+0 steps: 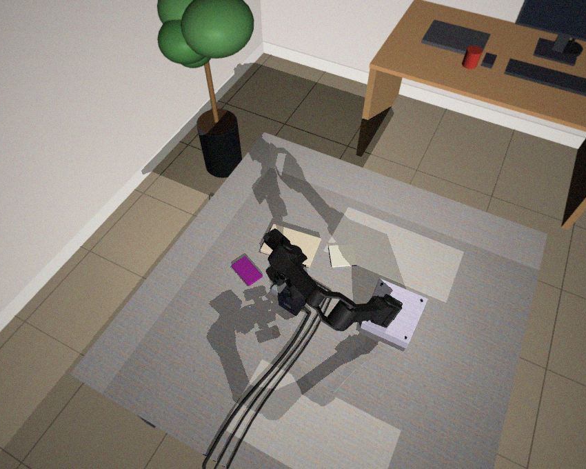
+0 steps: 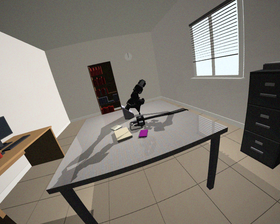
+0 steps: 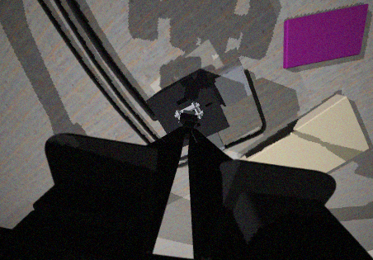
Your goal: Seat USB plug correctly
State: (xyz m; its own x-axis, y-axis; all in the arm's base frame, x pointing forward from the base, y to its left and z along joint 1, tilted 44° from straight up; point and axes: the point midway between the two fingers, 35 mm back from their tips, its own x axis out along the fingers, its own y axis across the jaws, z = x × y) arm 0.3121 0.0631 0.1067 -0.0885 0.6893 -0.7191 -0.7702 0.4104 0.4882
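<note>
Now: gripper tip 20 mm above the silver-edged USB plug. From my gripper tip the other things lie so: beige notebook: 210 mm to the right, 140 mm ahead, 130 mm below; small note: 280 mm to the right, 130 mm below, 50 mm behind; magenta card: 220 mm ahead, 130 mm below, 20 mm to the right.
</note>
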